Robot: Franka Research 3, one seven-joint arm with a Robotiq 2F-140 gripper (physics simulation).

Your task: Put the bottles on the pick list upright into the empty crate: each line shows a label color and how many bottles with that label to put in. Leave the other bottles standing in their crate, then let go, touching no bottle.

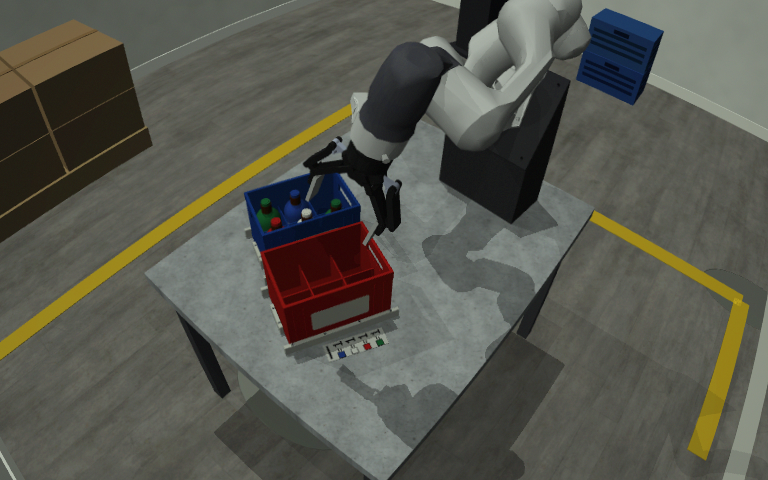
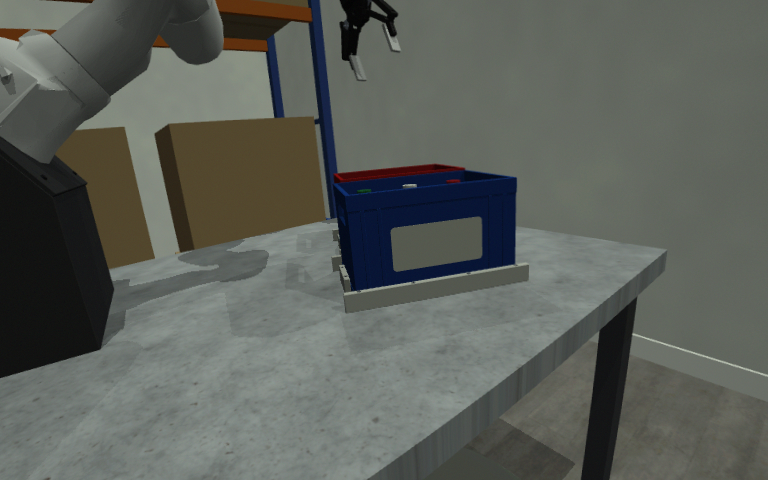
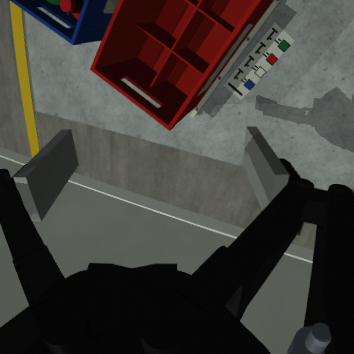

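The blue crate [image 1: 317, 227] [image 2: 368, 243] [image 3: 95, 25] holds standing bottles: a large green one [image 1: 266, 212], a blue one [image 1: 294, 209], a red-capped one [image 1: 275, 222] [image 2: 453, 181] [image 3: 68, 5], a white-capped one [image 1: 306, 213] [image 2: 409, 185] and another green-capped one [image 1: 335, 204] [image 2: 364, 191]. A finger partly covers its back compartments. The red crate [image 1: 382, 294] [image 2: 390, 170] [image 3: 120, 50] shows no bottle in its visible compartments. The pick list [image 1: 355, 346] [image 3: 260, 65] shows blue, white, red and green squares, each marked 1. My gripper [image 1: 339, 213] [image 2: 376, 59] [image 3: 158, 145] is open and empty, high above the crates.
Pale rails [image 1: 345, 332] [image 2: 436, 287] edge the crates on the grey table [image 1: 215, 294] [image 2: 226, 384]. The black robot base [image 1: 481, 169] [image 2: 50, 271] stands on the table. Cardboard boxes [image 1: 90, 101] [image 2: 243, 181] and blue bins [image 1: 620, 53] stand away from it.
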